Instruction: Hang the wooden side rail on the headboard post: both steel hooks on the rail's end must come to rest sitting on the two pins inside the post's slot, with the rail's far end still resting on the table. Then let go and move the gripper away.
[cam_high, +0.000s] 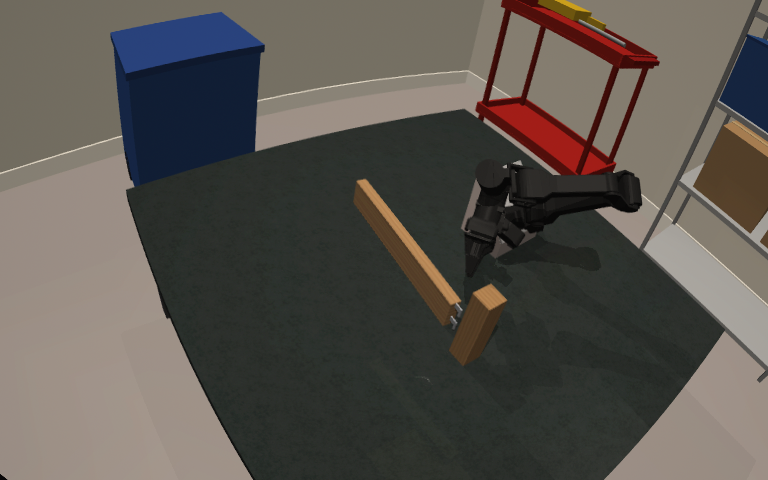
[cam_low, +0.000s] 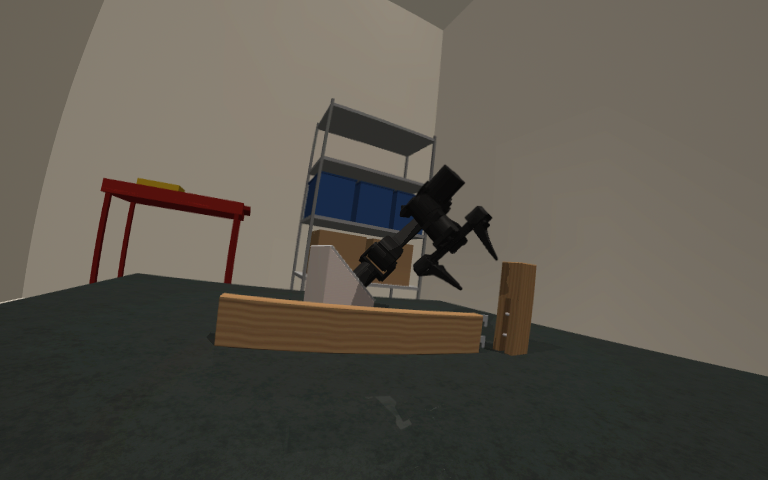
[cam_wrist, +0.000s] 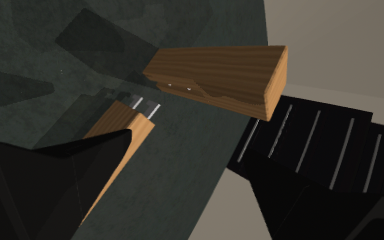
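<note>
Now: gripper tip 2 cm short of the upright headboard post, 8 cm to the right of it and 6 cm above it.
</note>
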